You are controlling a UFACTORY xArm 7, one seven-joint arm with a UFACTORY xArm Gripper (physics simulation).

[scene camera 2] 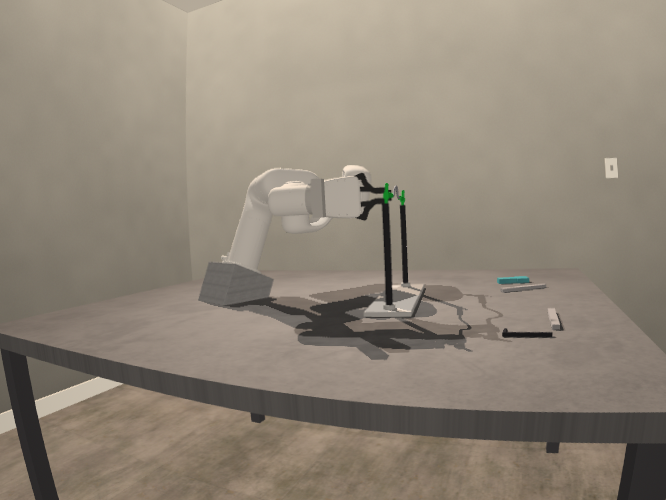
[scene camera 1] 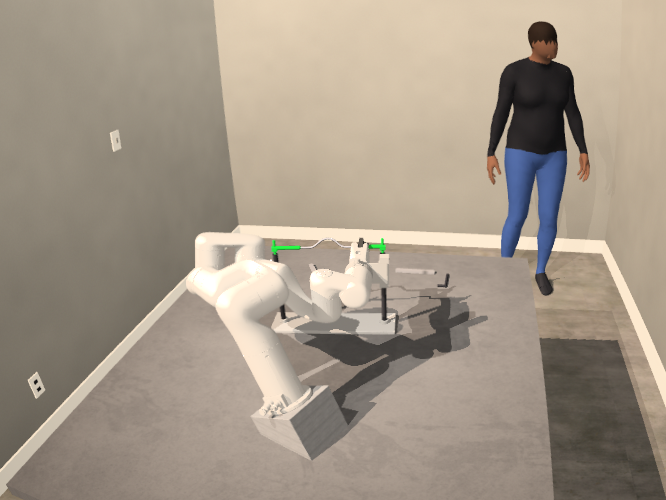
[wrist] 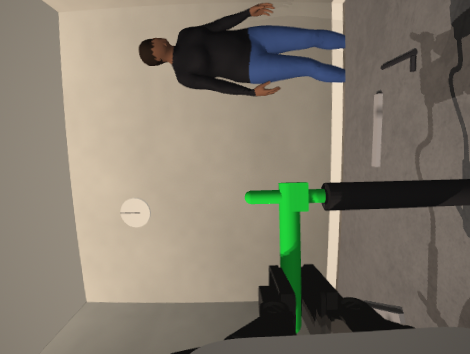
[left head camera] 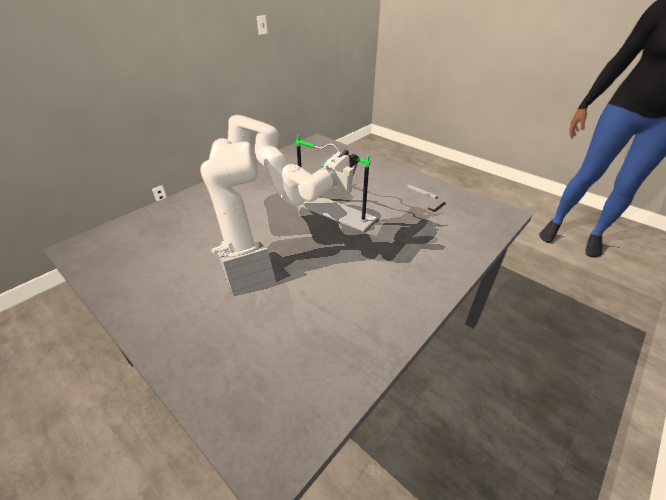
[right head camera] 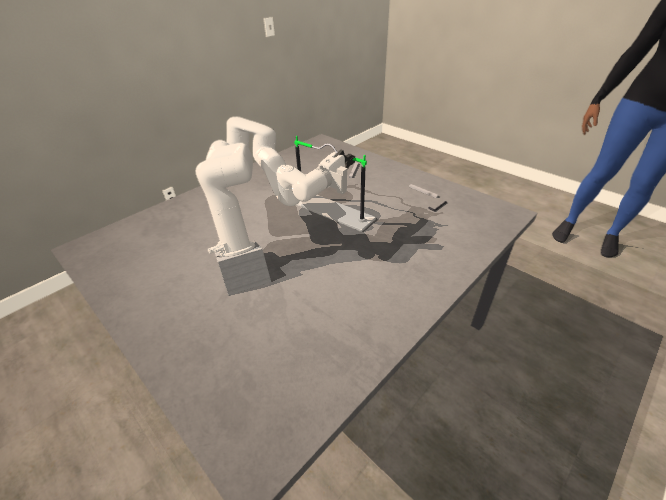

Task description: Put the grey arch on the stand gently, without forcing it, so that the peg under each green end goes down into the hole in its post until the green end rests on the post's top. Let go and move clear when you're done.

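Frame: origin at the arm's base, x ahead, y left, z up, level; millimetres.
Where they show: gripper, fingertip midpoint: (scene camera 2: 390,195) (wrist: 289,288) (left head camera: 355,158) (right head camera: 352,157); arm's base, link origin: (scene camera 2: 240,270) (scene camera 1: 288,401) (left head camera: 241,250) (right head camera: 237,250).
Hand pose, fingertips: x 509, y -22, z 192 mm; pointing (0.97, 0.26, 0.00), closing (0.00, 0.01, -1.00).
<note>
Things, the pixels of their top centre, and the offset from my fingertips. "spot": a spot on its surface instead.
- grey arch, top centre: (scene camera 2: 395,185) (scene camera 1: 326,237) (left head camera: 331,143) (right head camera: 328,143) dz +30, dx -30, dy +104 mm
- stand's base, surface spot: (scene camera 2: 376,311) spot: dz -263, dx -8, dy -90 mm
- far green end, top centre: (scene camera 1: 285,246) (left head camera: 305,142) dz +5, dx -64, dy +229 mm
- far post, top centre: (scene camera 2: 402,208) dz -30, dx -75, dy +262 mm
- light grey bar, top centre: (scene camera 2: 553,315) (wrist: 375,130) (scene camera 1: 415,270) (right head camera: 423,189) (left head camera: 421,190) dz -265, dx +389, dy -59 mm
- black L-shaped piece, top centre: (scene camera 2: 527,330) (wrist: 395,67) (left head camera: 436,204) dz -267, dx +345, dy -178 mm
- teal block, top centre: (scene camera 2: 512,277) dz -260, dx +230, dy +440 mm
The grey arch (left head camera: 329,144) (scene camera 1: 327,239) spans above the stand's base (scene camera 1: 365,329) (scene camera 2: 376,311), with green ends. My gripper (scene camera 2: 380,195) (wrist: 289,288) is shut on the near green end (left head camera: 367,161) (wrist: 294,197), on its bar beside the block. In the wrist view this block sits slightly apart from the top of the near black post (scene camera 2: 387,258) (wrist: 395,195); a short length of green peg shows between them, in line with the post. The far green end (left head camera: 299,142) (scene camera 1: 274,248) is over the far post (scene camera 2: 404,247); whether its peg is in the hole is too small to tell.
A light grey bar (left head camera: 422,191) (scene camera 2: 553,318) and a black L-shaped piece (left head camera: 436,206) (scene camera 2: 527,334) lie beyond the stand. A teal block (scene camera 2: 513,279) lies beside another grey bar (scene camera 2: 522,287). A person (scene camera 1: 537,107) stands behind the table.
</note>
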